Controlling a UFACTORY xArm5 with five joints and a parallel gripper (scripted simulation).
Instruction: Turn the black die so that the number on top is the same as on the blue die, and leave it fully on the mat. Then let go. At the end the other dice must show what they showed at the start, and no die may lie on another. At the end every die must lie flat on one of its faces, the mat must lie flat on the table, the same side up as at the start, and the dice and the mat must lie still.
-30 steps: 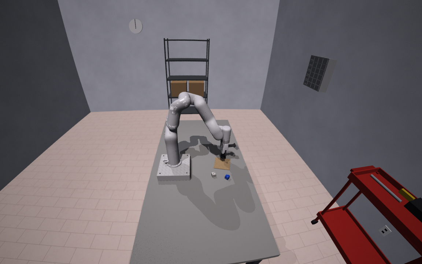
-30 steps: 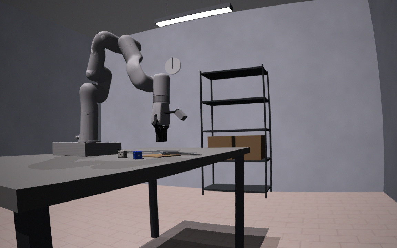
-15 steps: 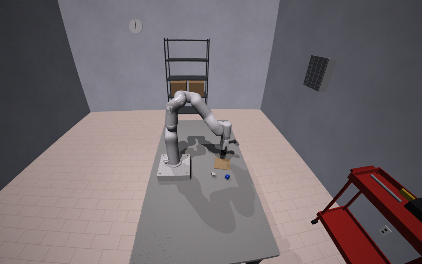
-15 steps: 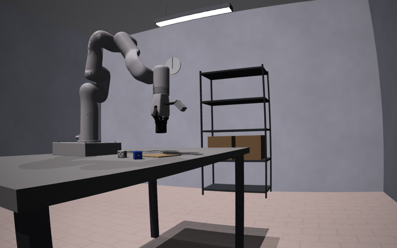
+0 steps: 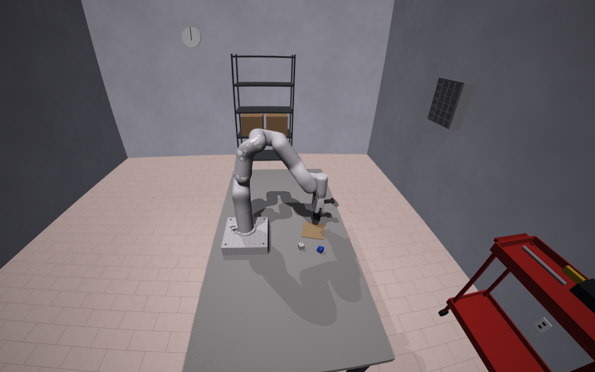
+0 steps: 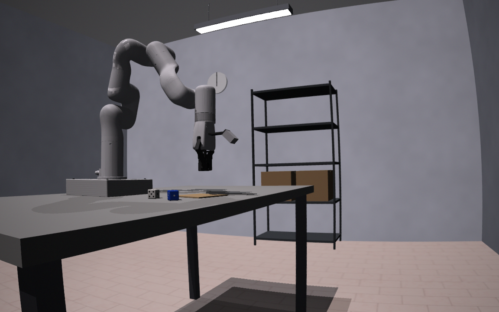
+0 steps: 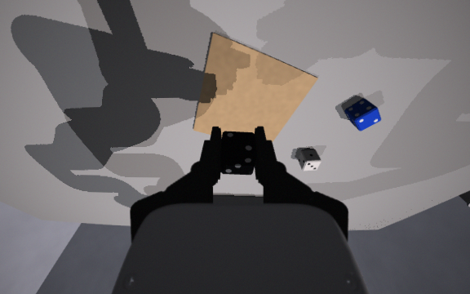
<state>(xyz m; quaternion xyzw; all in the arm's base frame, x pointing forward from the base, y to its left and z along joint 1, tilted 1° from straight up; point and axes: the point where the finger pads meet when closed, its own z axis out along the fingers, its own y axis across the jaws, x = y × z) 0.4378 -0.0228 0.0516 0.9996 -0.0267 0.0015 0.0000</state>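
My hand is 1 cm past the black die and 1 cm above it. Round my hand: blue die 19 cm to the right, 10 cm below, 3 cm behind; white die 14 cm to the right, 13 cm behind, 10 cm below; tan mat 11 cm below, 2 cm to the right, 2 cm behind.
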